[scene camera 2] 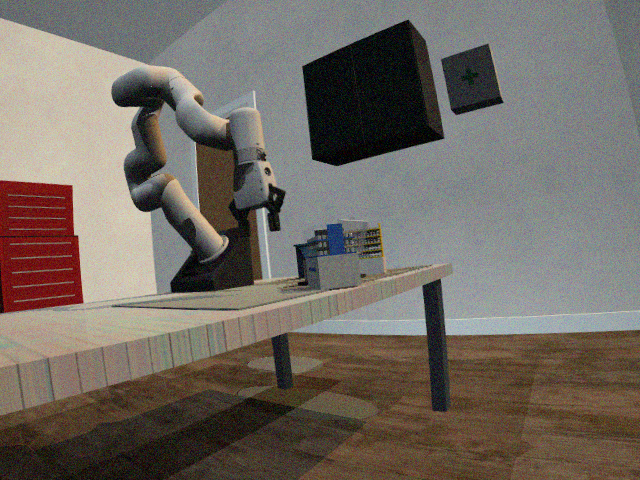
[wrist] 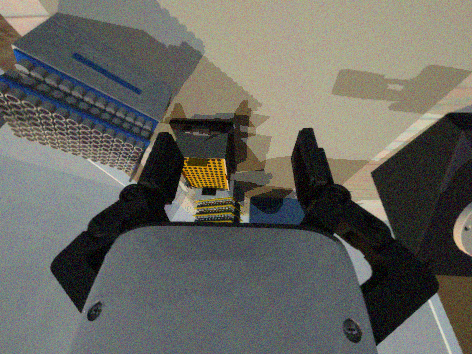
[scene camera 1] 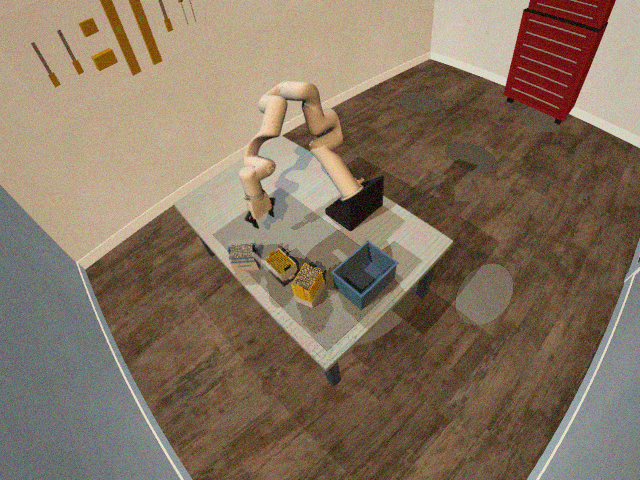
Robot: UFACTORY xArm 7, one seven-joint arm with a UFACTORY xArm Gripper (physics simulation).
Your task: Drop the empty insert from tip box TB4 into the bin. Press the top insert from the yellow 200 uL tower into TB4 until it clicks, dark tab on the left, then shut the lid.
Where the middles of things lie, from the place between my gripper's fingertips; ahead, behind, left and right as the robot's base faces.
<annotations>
Right now my hand is 170 mm to the right of the yellow perforated insert (wrist: 209, 174), 80 mm short of it and 70 mm above it. From my hand the other things lie so: blue bin (wrist: 262, 209): 500 mm to the left, 90 mm behind, 70 mm below.
</annotations>
